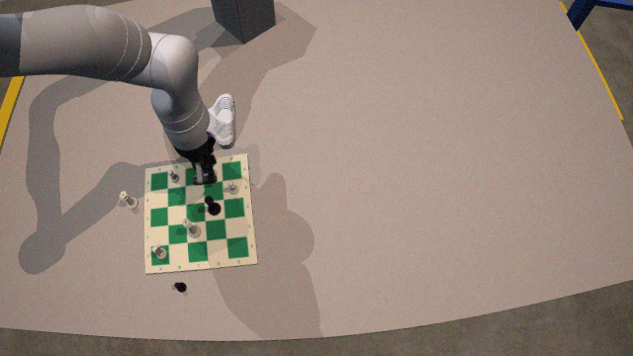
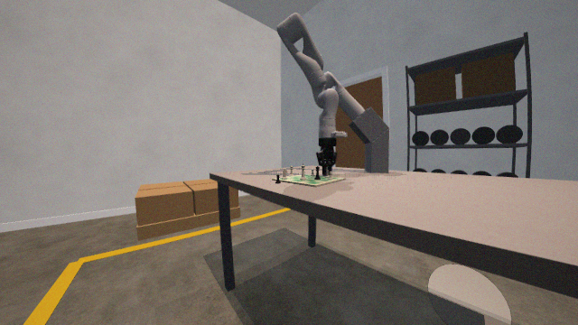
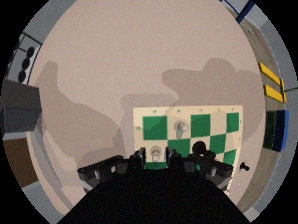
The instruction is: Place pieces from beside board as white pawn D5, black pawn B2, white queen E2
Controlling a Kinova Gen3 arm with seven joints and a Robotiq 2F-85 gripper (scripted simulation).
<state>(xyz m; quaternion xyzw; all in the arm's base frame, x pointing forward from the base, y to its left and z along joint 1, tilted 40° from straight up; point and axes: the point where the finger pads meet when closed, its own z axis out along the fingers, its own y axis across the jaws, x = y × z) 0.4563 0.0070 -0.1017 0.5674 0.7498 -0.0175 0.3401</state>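
My gripper is now 220 mm short of the black pawn, 40 mm to the left of it and 20 mm above it. Also, from my hand: tall black piece 70 mm ahead, 10 mm to the left; cream chessboard 80 mm ahead, 30 mm to the right, 30 mm below.
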